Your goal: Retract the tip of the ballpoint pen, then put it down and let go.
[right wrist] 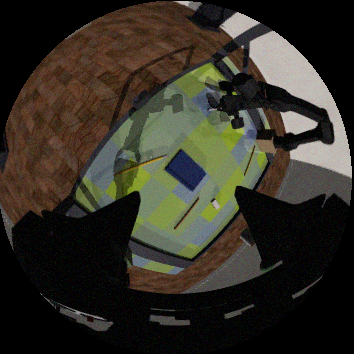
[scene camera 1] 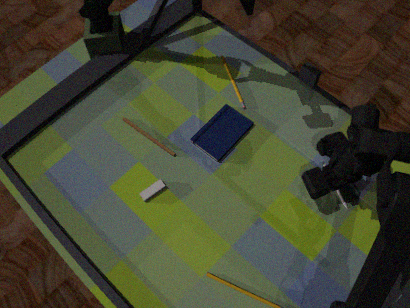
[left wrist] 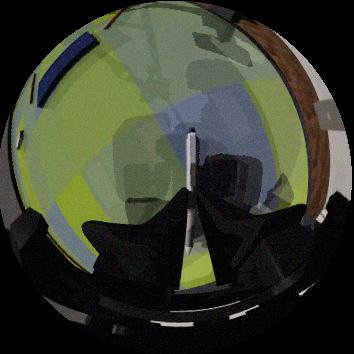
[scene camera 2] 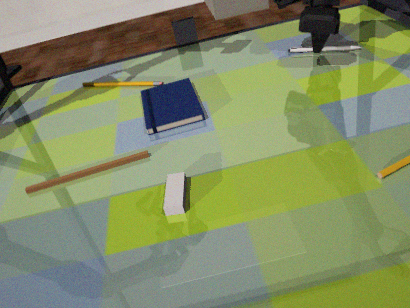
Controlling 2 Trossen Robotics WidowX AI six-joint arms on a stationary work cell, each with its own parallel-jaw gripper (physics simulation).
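My right gripper (right wrist: 188,193) is holding nothing, and it's open. There's a blue notebook (scene camera 2: 172,105) resting on the table, an eraser (scene camera 2: 175,194) sitting on the table, and a brown stick (scene camera 2: 125,160) resting on the table.
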